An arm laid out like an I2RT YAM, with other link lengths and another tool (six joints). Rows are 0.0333 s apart.
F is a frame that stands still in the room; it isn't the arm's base.
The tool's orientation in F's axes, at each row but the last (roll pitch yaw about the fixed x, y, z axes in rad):
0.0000 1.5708 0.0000
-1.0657 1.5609 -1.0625
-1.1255 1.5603 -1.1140
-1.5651 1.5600 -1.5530
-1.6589 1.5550 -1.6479
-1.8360 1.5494 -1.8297
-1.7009 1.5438 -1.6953
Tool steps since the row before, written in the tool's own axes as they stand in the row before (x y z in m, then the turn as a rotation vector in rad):
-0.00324 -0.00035 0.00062 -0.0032 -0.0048 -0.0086
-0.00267 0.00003 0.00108 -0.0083 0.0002 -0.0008
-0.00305 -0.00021 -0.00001 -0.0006 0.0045 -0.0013
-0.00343 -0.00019 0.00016 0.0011 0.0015 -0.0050
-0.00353 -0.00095 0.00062 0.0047 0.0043 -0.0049
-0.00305 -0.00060 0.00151 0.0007 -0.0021 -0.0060
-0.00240 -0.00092 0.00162 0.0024 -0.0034 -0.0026
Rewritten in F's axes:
0.00062 -0.00035 0.00324 -0.0086 -0.0048 0.0032
0.00107 0.00006 0.00267 -0.0008 0.0003 0.0083
-0.00002 -0.00018 0.00305 -0.0014 0.0045 0.0006
0.00016 -0.00015 0.00343 -0.0050 0.0014 -0.0011
0.00063 -0.00089 0.00354 -0.0050 0.0042 -0.0048
0.00153 -0.00053 0.00305 -0.0060 -0.0022 -0.0006
0.00163 -0.00085 0.00242 -0.0026 -0.0035 -0.0023

